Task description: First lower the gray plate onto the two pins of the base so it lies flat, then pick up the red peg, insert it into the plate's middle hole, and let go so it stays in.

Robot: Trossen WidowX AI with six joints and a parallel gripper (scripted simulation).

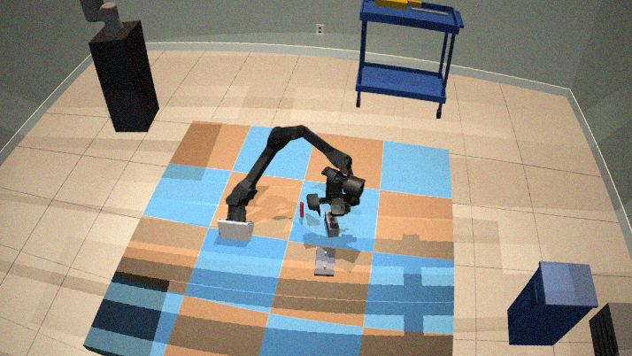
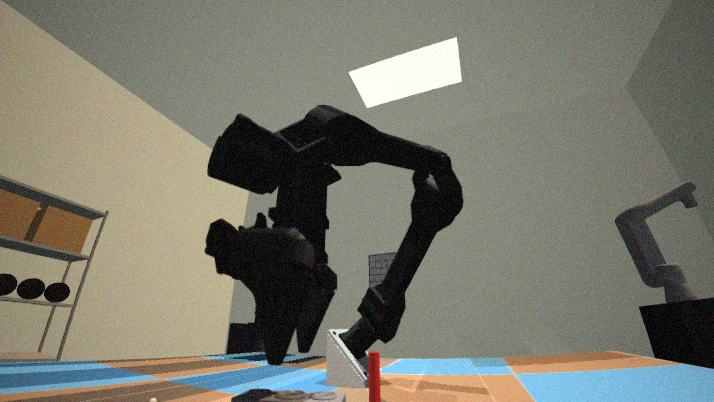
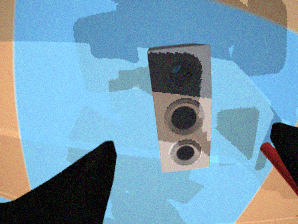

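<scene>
Now: gripper tip 4 cm above the gray plate. The rest, counted from my gripper tip: red peg 12 cm behind, 5 cm to the left, 4 cm below; then base 16 cm to the right, 7 cm below, 2 cm behind.
</scene>
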